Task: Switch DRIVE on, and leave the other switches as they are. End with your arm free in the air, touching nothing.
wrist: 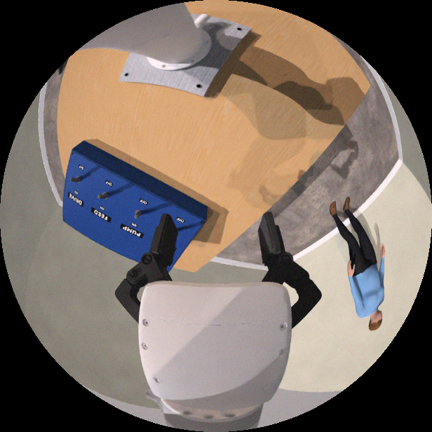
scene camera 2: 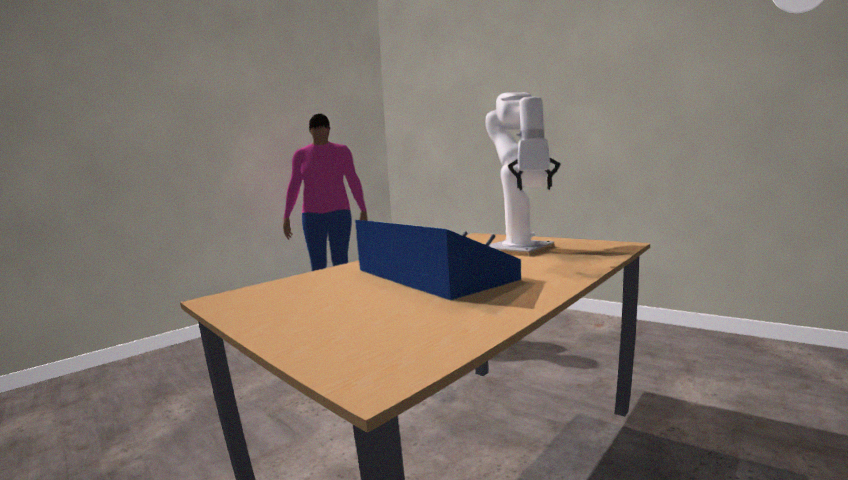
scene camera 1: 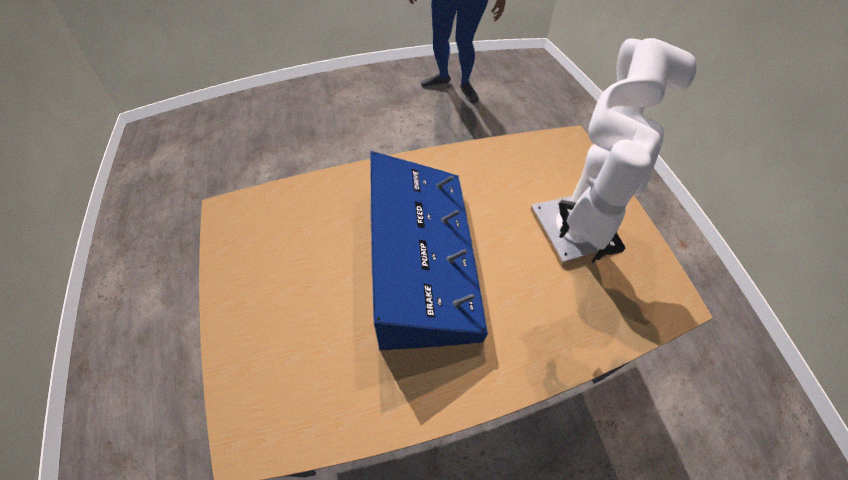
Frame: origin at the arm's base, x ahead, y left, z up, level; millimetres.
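Seen in the pictures: gripper, between the fingertips: (scene camera 2: 534, 189) (scene camera 1: 579, 246); arm's base, origin of its link: (scene camera 2: 518, 244).
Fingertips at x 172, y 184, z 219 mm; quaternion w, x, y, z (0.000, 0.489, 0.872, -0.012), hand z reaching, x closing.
Pixels of each thing's top centre, then the offset from my fingertips to it. Level surfaces: height alone.
- DRIVE lever, centre of its top: (scene camera 1: 446, 176) dx +194, dy -356, dz -111 mm
- FEED lever, centre of its top: (scene camera 1: 452, 211) dx +214, dy -237, dz -111 mm
- PUMP lever, centre of its top: (scene camera 1: 459, 250) dx +233, dy -119, dz -111 mm
- BRAKE lever, centre of its top: (scene camera 1: 466, 295) dx +253, dy +0, dz -111 mm
- wooden table, height of its surface: dz -241 mm
A blue sloped switch panel (scene camera 1: 395, 237) (scene camera 2: 401, 252) (wrist: 97, 230) stands on the table. In scene camera 1 and the wrist view, the DRIVE lever (scene camera 1: 445, 182) (wrist: 76, 179) is at one end of the row, then the FEED lever (scene camera 1: 450, 216) (wrist: 103, 195), the PUMP lever (scene camera 1: 457, 257) (wrist: 138, 213) and the BRAKE lever (scene camera 1: 464, 299). All four lean alike toward their OFF labels. A finger covers part of the BRAKE switch in the wrist view. My gripper (scene camera 1: 579, 247) (scene camera 2: 534, 188) (wrist: 216, 221) is open and empty, high in the air on the robot-base side of the panel, touching nothing.
My base plate (scene camera 1: 547, 228) (scene camera 2: 529, 251) (wrist: 220, 70) is on the wooden table (scene camera 1: 285, 297) (scene camera 2: 333, 333) (wrist: 150, 120). A person in a pink top (scene camera 2: 324, 178) stands beyond the table. Another person in a light-blue top (wrist: 369, 290) shows in the wrist view.
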